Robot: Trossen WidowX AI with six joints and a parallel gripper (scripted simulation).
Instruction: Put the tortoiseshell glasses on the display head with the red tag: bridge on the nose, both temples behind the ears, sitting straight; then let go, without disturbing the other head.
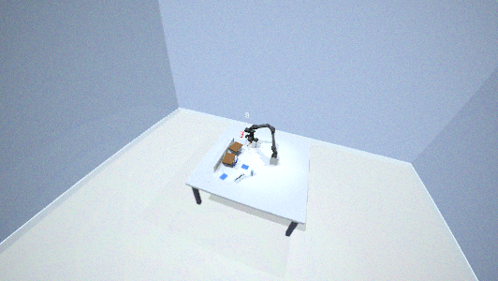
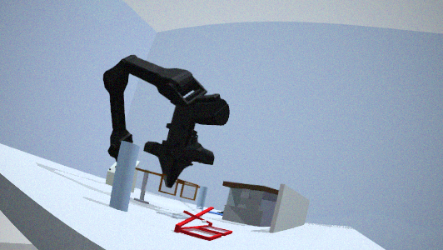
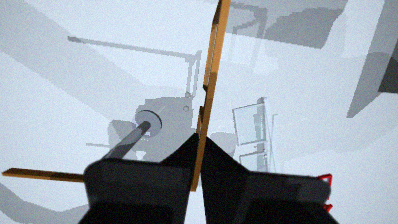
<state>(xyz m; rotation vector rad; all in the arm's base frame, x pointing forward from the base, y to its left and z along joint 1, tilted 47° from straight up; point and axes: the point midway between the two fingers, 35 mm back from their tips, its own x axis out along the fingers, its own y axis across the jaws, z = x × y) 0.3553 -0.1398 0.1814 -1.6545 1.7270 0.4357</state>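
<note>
Right now my gripper tip is 7 cm past the thin grey post and 3 cm above it. Also, from my gripper tip: grey head 13 cm ahead, 21 cm to the left; then slanted panel 27 cm ahead, 31 cm to the left.
</note>
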